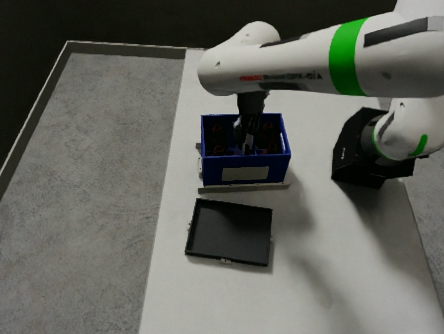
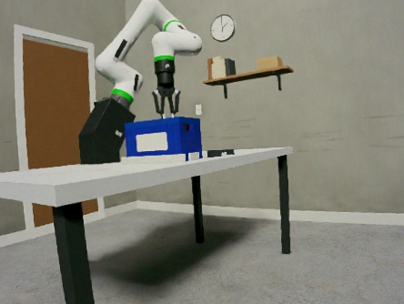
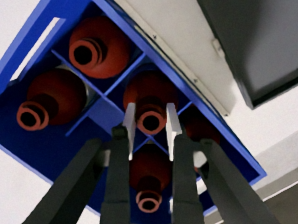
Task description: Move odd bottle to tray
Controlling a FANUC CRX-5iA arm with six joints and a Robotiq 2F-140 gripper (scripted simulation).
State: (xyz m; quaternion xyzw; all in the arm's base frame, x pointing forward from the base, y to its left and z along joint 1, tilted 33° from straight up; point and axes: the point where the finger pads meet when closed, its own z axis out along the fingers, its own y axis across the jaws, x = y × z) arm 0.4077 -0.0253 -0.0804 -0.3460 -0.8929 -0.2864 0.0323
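The crate is 40 mm to the right of my hand and 90 mm below it. Round my hand: dark tray 40 mm ahead, 220 mm to the left, 160 mm below.
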